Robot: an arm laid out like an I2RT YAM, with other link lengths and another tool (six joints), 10 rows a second.
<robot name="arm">
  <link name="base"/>
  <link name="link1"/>
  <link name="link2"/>
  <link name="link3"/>
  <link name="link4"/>
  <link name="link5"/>
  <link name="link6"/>
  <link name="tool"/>
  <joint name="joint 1" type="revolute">
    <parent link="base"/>
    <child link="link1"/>
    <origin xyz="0 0 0.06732" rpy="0 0 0"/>
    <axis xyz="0 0 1"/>
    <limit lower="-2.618" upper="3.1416"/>
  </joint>
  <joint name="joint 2" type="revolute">
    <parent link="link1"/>
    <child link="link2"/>
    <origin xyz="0.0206 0.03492 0.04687" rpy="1.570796 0 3.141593"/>
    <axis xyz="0 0 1"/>
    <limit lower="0" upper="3.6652"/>
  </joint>
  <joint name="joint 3" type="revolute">
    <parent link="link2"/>
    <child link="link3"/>
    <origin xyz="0.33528 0 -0.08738" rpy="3.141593 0 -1.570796"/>
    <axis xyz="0 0 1"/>
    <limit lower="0" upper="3.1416"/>
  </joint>
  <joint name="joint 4" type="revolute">
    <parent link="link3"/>
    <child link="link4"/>
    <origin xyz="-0.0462 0.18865 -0.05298" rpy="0 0 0"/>
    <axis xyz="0 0 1"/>
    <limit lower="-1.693" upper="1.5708"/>
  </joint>
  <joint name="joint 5" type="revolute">
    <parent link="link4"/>
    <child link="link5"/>
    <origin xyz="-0.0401 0.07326 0.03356" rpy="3.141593 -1.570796 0"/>
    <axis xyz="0 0 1"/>
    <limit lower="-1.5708" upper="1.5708"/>
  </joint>
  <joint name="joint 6" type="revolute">
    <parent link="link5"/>
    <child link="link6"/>
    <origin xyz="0 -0.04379 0.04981" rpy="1.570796 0 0"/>
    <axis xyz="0 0 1"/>
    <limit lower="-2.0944" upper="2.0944"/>
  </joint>
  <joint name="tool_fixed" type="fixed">
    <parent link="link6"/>
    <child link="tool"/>
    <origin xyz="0.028 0 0.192" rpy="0 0.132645 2.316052"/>
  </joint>
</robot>
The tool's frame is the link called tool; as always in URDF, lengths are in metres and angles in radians.
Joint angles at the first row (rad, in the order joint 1, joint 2, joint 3, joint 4, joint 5, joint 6):
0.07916 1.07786 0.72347 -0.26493 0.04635 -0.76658
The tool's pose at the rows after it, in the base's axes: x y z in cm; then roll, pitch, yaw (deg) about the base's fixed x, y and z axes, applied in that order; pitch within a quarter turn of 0, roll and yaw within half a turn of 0:
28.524 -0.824 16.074 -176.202 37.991 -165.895
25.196 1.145 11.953 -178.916 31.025 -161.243
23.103 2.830 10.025 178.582 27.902 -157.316
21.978 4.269 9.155 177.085 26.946 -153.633
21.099 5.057 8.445 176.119 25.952 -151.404
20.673 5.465 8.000 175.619 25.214 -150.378
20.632 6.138 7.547 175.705 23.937 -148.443
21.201 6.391 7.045 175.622 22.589 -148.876
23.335 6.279 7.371 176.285 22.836 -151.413
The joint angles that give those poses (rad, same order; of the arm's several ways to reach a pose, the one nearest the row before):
0.15623 1.07747 0.62619 -0.32140 0.00134 -0.81692
0.18135 1.07750 0.55255 -0.37475 -0.07232 -0.86198
0.19672 1.07748 0.51137 -0.39845 -0.13938 -0.90537
0.21568 1.07940 0.48431 -0.39695 -0.18713 -0.94285
0.22905 1.08398 0.46481 -0.39805 -0.21346 -0.96574
0.24428 1.09122 0.45413 -0.39538 -0.22033 -0.96918
0.28863 1.12020 0.45412 -0.38621 -0.20846 -0.96299
0.31836 1.16753 0.45642 -0.35835 -0.18671 -0.93250
0.32444 1.22893 0.48733 -0.31414 -0.15164 -0.88865

